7 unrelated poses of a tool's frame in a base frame.
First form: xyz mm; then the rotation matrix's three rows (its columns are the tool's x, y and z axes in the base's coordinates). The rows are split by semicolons.
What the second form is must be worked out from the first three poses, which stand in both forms.
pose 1, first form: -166, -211, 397; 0.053, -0.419, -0.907; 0.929, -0.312, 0.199; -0.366, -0.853, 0.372
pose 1, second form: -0.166, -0.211, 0.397; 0.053, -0.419, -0.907; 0.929, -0.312, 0.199; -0.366, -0.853, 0.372
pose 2, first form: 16, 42, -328; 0.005, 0.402, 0.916; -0.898, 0.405, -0.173; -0.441, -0.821, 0.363
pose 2, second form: 0.016, 0.042, -0.328; 0.005, 0.402, 0.916; -0.898, 0.405, -0.173; -0.441, -0.821, 0.363
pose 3, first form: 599, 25, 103; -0.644, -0.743, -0.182; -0.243, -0.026, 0.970; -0.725, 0.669, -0.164
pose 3, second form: 0.599, 0.025, 0.103; -0.644, -0.743, -0.182; -0.243, -0.026, 0.970; -0.725, 0.669, -0.164
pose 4, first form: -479, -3, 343; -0.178, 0.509, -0.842; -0.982, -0.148, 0.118; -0.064, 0.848, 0.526
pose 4, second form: -0.479, -0.003, 0.343; -0.178, 0.509, -0.842; -0.982, -0.148, 0.118; -0.064, 0.848, 0.526
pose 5, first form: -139, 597, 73; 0.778, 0.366, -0.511; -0.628, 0.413, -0.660; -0.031, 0.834, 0.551
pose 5, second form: -0.139, 0.597, 0.073; 0.778, 0.366, -0.511; -0.628, 0.413, -0.660; -0.031, 0.834, 0.551
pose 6, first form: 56, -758, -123; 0.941, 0.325, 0.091; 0.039, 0.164, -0.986; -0.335, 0.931, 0.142
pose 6, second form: 0.056, -0.758, -0.123; 0.941, 0.325, 0.091; 0.039, 0.164, -0.986; -0.335, 0.931, 0.142
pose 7, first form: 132, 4, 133; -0.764, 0.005, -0.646; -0.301, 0.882, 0.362; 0.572, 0.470, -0.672
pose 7, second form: 0.132, 0.004, 0.133; -0.764, 0.005, -0.646; -0.301, 0.882, 0.362; 0.572, 0.470, -0.672
